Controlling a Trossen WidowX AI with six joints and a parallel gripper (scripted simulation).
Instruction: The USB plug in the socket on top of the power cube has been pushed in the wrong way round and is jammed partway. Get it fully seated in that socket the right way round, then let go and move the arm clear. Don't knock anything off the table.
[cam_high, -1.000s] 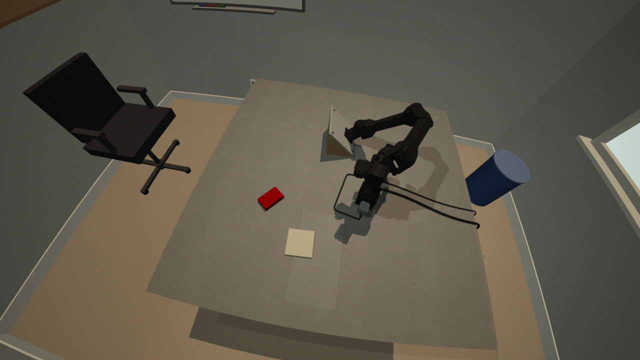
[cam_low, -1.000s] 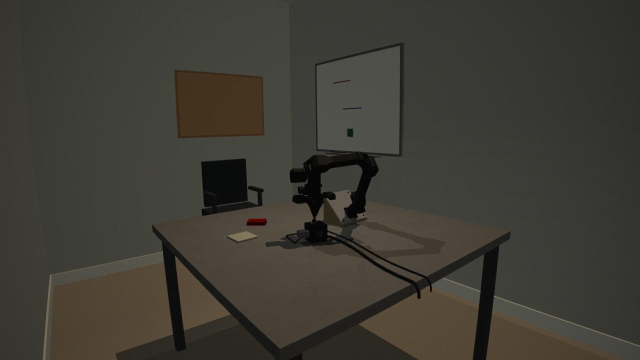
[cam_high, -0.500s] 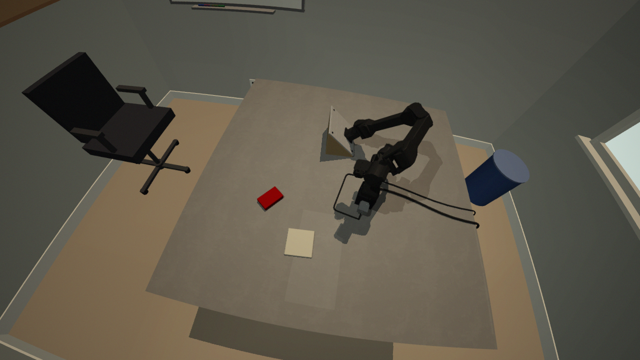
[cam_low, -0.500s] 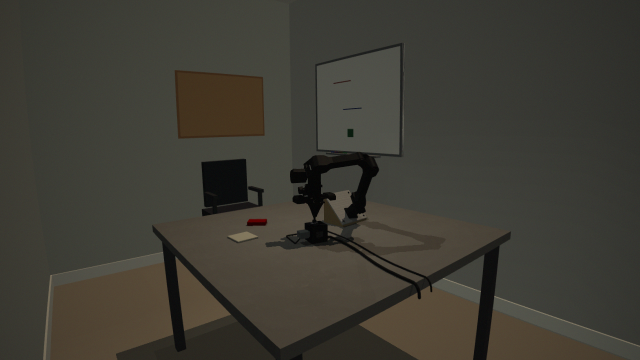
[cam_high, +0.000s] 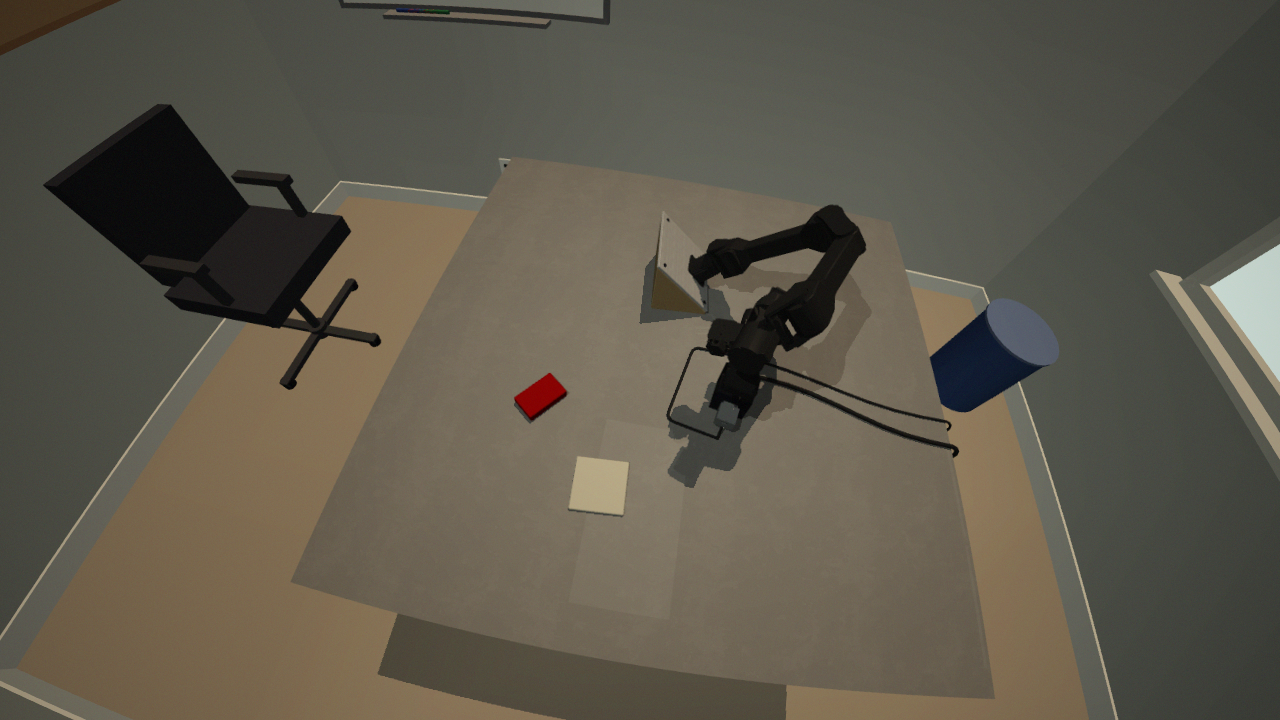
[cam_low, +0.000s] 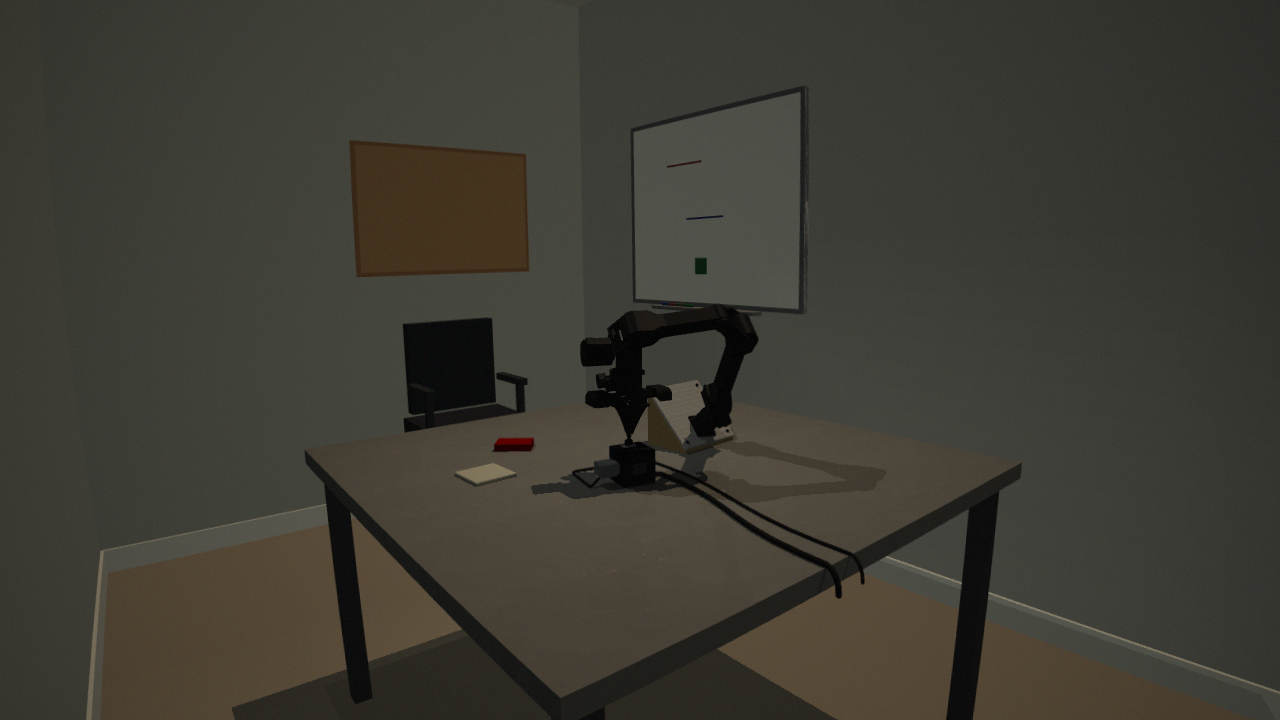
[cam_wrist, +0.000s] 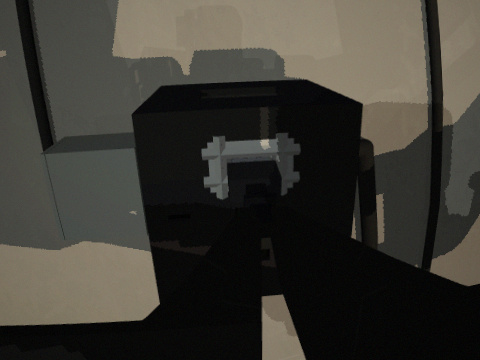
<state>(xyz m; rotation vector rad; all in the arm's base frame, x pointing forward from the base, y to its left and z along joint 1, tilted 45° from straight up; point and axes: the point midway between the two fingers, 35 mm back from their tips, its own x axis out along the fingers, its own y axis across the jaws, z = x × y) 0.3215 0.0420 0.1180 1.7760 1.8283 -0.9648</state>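
Now: gripper tip 2 cm above the dark USB plug. Also, from my gripper tip: silver socket 1 cm to the right, 4 cm below; then red block 10 cm ahead, 39 cm to the right, 9 cm below.
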